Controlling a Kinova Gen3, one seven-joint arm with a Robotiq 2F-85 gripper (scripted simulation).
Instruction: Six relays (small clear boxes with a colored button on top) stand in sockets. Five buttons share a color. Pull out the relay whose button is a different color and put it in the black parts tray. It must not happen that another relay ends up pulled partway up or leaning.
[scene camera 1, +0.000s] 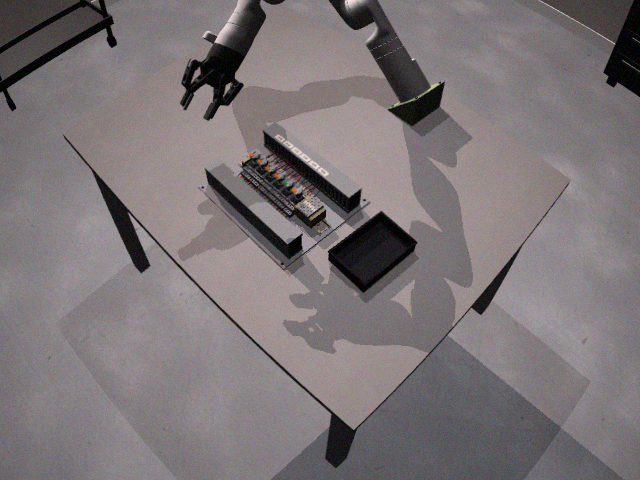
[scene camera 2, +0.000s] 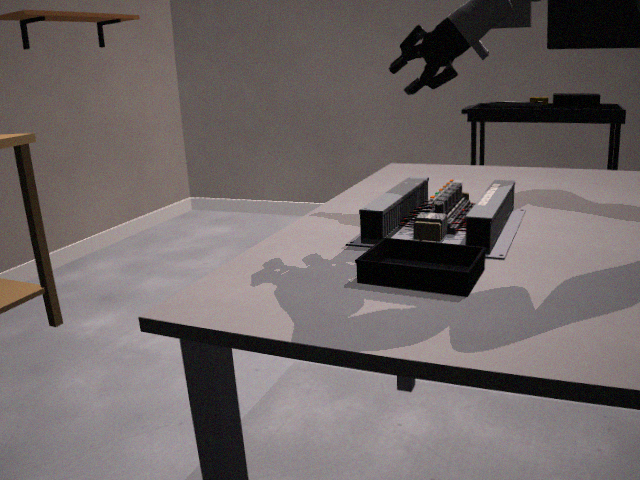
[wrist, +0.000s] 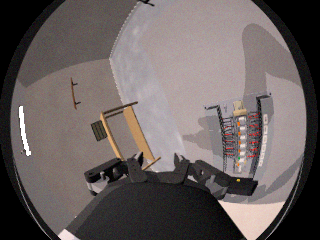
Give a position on a black parts tray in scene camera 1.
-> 379, 245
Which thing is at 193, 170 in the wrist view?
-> My gripper.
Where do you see my gripper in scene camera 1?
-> At 194, 114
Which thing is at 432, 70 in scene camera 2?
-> My gripper.
